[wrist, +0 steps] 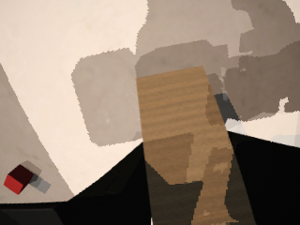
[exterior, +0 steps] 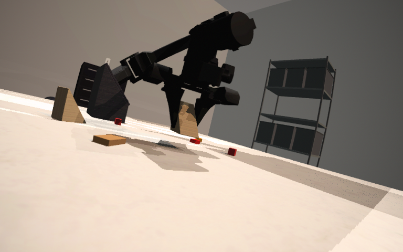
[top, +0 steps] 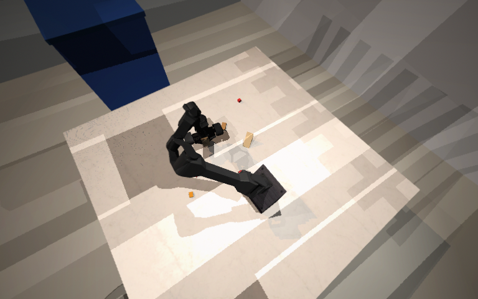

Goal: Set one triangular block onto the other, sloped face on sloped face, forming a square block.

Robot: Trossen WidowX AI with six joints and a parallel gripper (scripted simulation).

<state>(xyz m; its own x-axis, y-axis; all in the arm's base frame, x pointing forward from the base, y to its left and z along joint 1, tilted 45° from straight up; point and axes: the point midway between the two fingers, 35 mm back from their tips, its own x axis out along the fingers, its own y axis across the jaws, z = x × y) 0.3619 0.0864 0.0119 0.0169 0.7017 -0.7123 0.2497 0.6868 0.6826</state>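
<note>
Now: gripper tip 140 mm to the left of the orange-brown slab, 40 mm short of it and 30 mm above it. From my gripper tip the other things lie so: orange piece (200 mm to the left, 180 mm behind, 30 mm below).
</note>
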